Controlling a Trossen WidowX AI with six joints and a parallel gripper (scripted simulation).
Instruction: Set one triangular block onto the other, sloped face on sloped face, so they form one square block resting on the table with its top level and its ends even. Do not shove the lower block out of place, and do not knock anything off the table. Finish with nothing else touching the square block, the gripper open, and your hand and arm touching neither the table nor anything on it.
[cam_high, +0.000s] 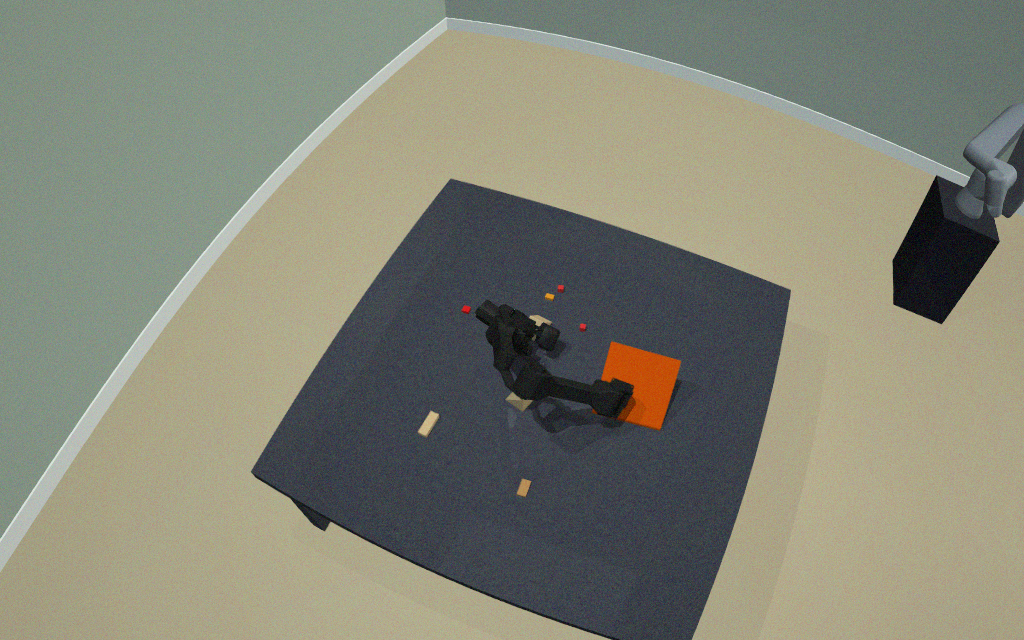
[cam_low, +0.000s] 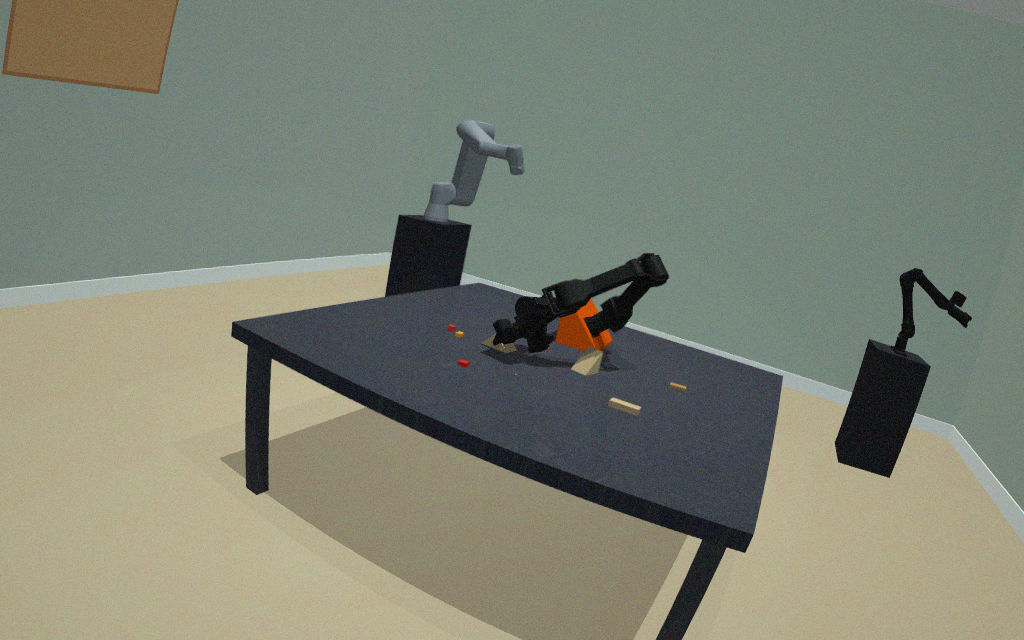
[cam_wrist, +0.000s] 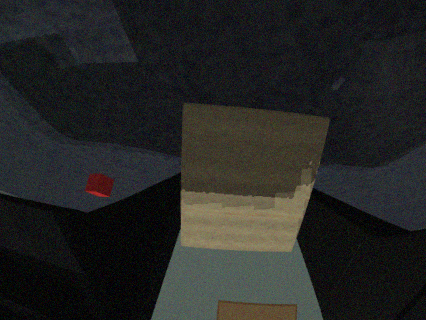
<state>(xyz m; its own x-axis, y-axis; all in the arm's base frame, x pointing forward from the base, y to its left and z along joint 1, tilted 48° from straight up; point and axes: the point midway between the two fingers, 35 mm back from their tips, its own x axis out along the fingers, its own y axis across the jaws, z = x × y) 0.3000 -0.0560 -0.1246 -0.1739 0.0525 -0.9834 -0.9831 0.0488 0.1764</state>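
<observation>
Now: gripper tip 1 cm short of the orange piece, 12 cm to the left of it and 1 cm above it. From my gripper tip the other things lie so: tan triangular block: 1 cm above.
</observation>
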